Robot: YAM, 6 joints.
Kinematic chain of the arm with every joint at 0, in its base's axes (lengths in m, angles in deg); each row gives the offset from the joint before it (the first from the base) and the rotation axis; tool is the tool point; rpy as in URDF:
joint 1: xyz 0 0 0.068 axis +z
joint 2: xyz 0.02 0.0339 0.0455 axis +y
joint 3: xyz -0.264 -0.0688 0 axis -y
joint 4: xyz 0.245 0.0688 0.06 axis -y
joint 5: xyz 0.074 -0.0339 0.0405 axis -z
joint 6: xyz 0.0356 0 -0.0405 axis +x
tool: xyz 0 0 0 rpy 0 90 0
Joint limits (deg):
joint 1: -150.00..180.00
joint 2: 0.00..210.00
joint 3: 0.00..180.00
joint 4: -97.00..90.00
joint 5: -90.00..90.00
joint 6: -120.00..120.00
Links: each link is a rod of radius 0.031 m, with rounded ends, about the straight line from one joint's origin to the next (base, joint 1, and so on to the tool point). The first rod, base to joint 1, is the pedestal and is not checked.
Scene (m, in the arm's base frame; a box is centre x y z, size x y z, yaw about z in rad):
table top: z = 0
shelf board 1: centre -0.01 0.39 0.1 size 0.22 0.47 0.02 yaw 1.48
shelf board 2: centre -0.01 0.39 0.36 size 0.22 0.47 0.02 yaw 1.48
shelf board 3: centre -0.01 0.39 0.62 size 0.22 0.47 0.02 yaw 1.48
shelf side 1: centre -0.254 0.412 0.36 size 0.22 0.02 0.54 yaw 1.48
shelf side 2: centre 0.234 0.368 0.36 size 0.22 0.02 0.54 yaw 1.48
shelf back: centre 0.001 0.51 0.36 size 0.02 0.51 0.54 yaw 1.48
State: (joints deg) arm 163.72 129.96 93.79 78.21 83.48 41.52
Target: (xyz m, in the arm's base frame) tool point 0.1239 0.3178 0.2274
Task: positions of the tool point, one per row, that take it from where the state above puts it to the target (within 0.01 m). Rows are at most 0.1 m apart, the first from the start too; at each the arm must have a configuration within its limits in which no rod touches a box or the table.
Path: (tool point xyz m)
1: -0.4264 0.1258 0.2679
2: -0.3886 0.0834 0.2516
3: -0.3376 0.0441 0.2232
4: -0.2740 0.0109 0.1841
5: -0.2441 0.1027 0.1951
6: -0.1842 0.1738 0.2051
7: -0.1059 0.2153 0.2135
8: -0.0227 0.2241 0.2201
9: 0.0523 0.2030 0.2247
10: 0.1095 0.1595 0.2274
11: 0.1223 0.2375 0.2375
12: 0.1239 0.3178 0.2274

